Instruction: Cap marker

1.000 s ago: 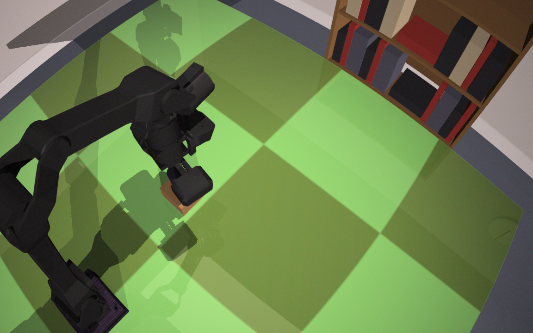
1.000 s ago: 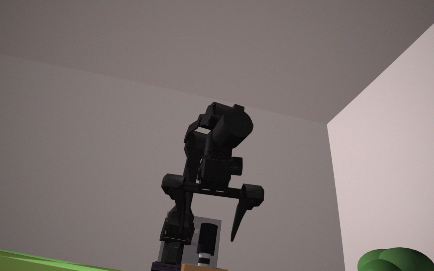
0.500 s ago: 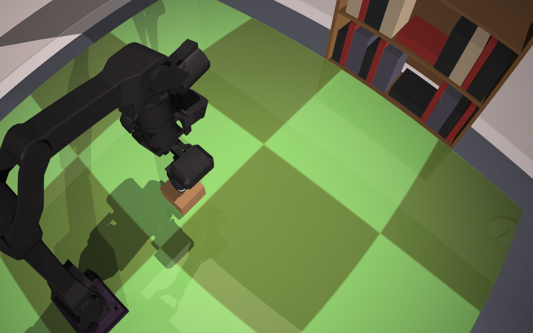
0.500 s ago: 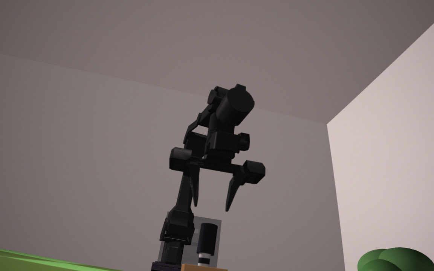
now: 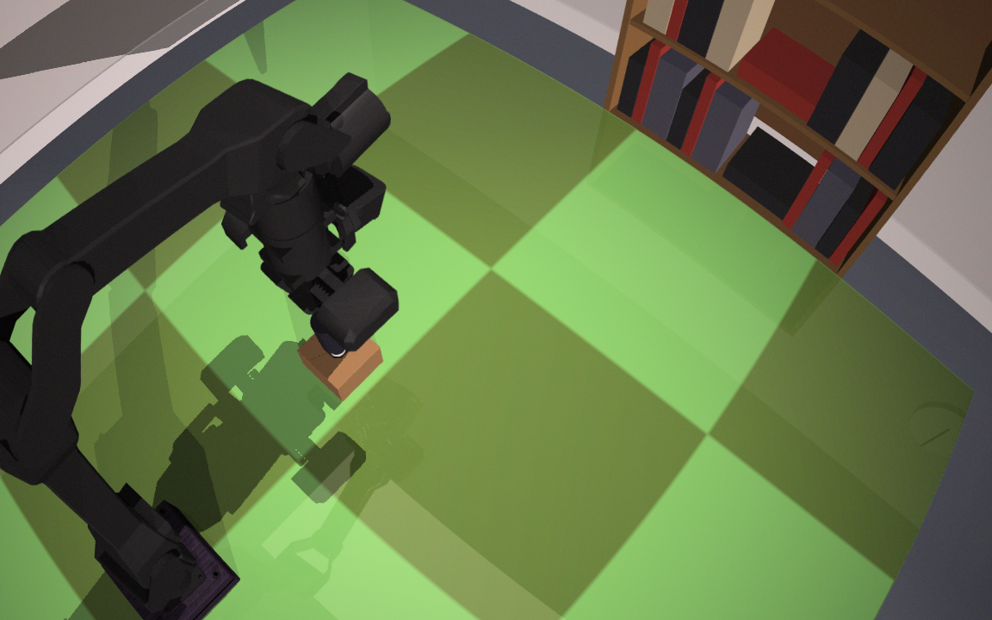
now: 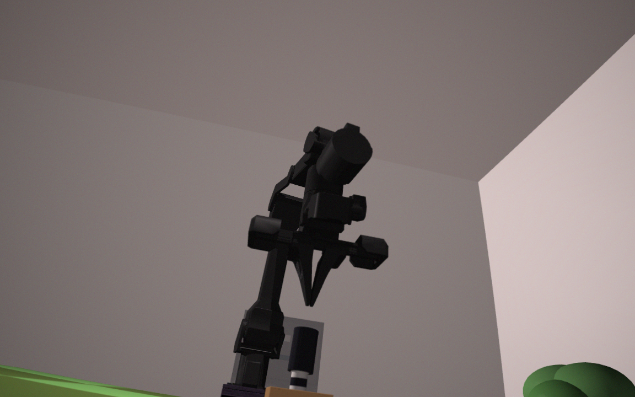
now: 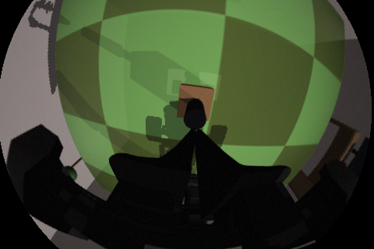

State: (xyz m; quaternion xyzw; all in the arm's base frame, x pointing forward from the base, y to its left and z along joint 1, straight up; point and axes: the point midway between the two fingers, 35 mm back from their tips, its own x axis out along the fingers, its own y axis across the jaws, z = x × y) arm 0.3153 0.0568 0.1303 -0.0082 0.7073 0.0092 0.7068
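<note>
My gripper tip is now 5 cm above the black cap. From my gripper tip the other things lie so: white marker: 6 cm below.
</note>
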